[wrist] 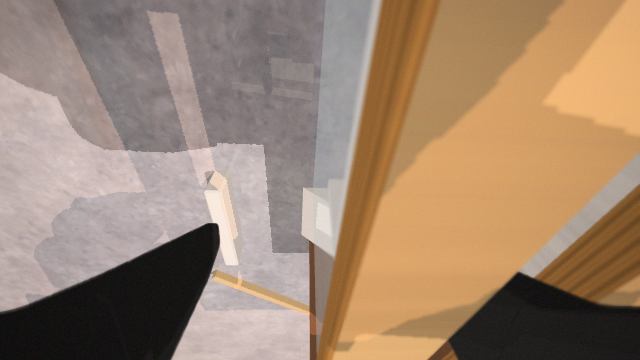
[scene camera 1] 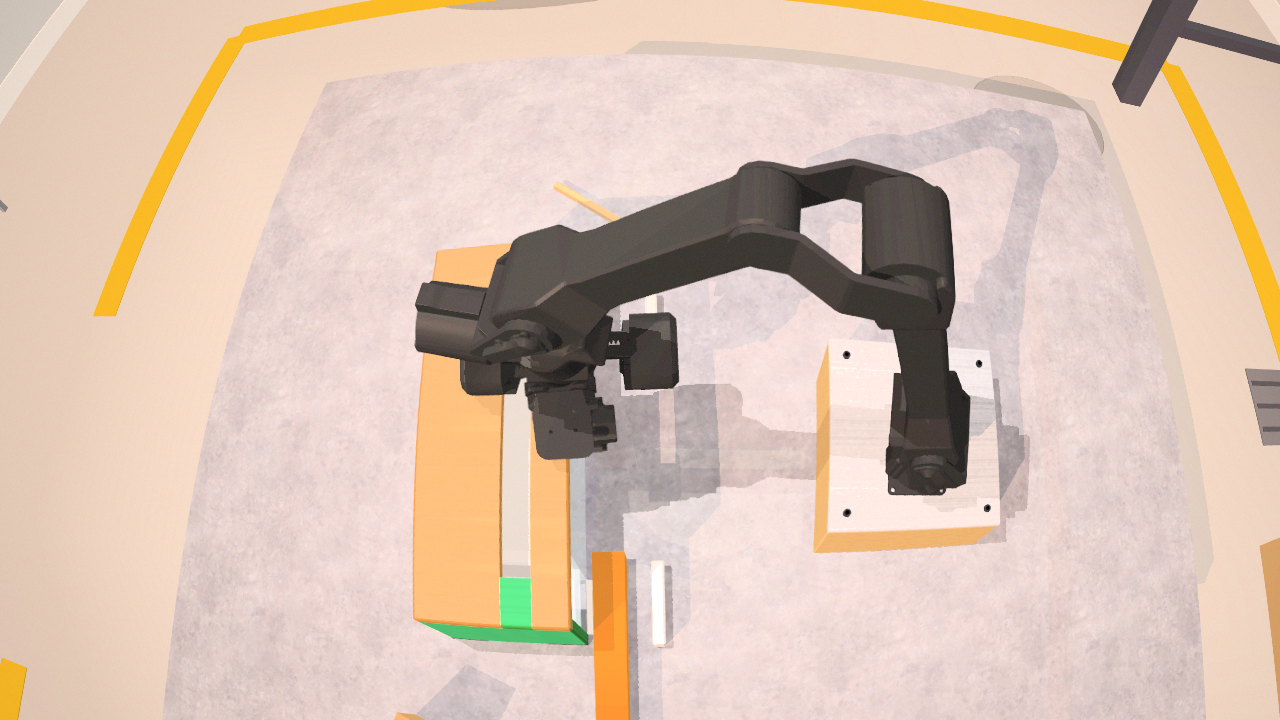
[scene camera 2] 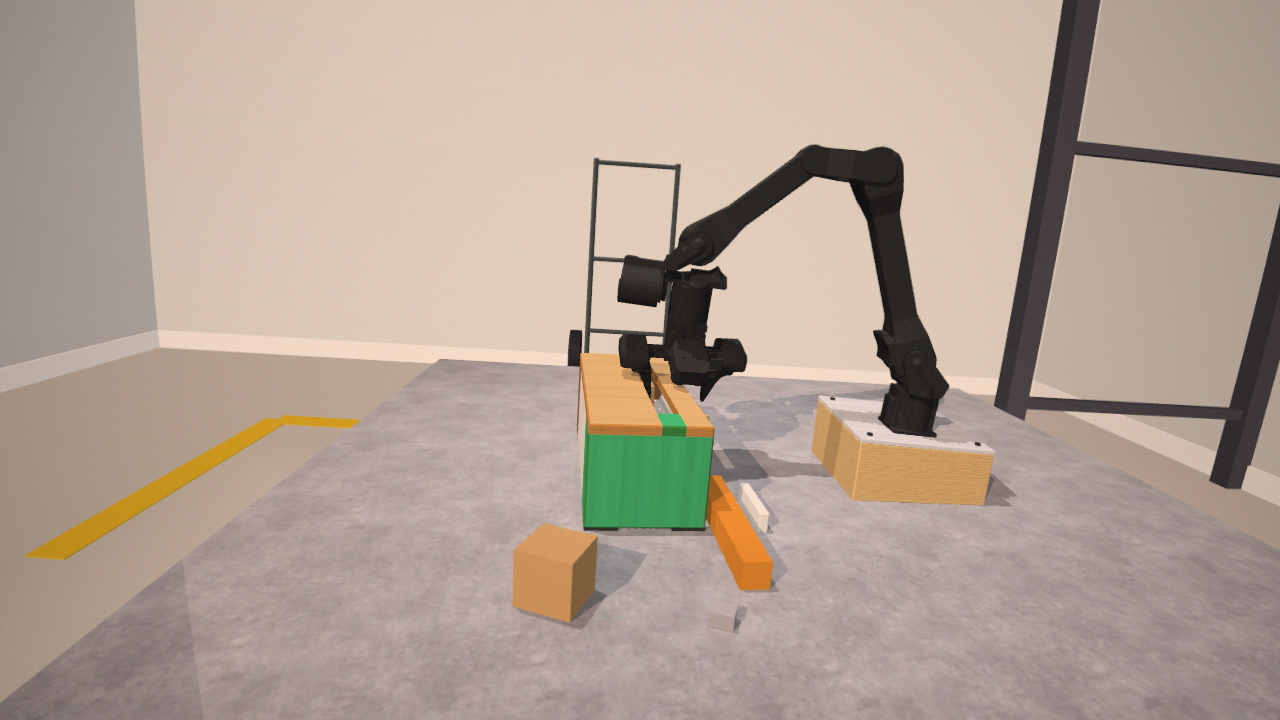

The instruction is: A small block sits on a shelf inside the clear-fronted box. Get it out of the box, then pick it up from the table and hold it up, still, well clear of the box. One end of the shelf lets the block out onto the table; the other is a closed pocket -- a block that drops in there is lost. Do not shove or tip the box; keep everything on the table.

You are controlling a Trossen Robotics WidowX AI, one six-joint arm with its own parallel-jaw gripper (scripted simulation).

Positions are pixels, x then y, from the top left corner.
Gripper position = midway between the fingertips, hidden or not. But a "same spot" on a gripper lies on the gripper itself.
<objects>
My gripper shows in the wrist view [315, 234], in scene camera 1 and in scene camera 2. A box shows in the wrist view [452, 151], in scene camera 1 and in scene camera 2. One and the same spot on the box: [scene camera 2: 641, 466] is [scene camera 1: 490, 632]. The same spot on my gripper: [scene camera 1: 512, 373] is [scene camera 2: 652, 354].
</objects>
